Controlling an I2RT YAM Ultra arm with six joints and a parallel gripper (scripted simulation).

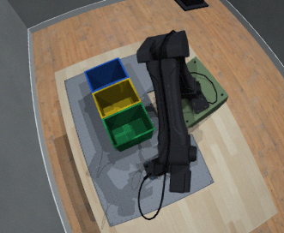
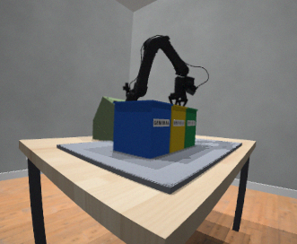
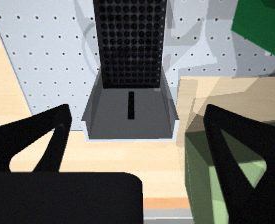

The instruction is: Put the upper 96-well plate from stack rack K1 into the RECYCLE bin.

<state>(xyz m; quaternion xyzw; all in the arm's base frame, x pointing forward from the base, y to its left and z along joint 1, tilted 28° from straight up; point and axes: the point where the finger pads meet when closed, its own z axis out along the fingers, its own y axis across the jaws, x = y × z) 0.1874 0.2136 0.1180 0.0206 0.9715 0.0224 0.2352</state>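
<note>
Right now the black 96-well plate is 10 mm to the left of my hand and 150 mm below it. The rest, counted from my hand: blue bin: 100 mm ahead, 460 mm to the right, 100 mm below; yellow recycle bin: 100 mm ahead, 330 mm to the right, 100 mm below; green bin: 90 mm ahead, 200 mm to the right, 100 mm below.
</note>
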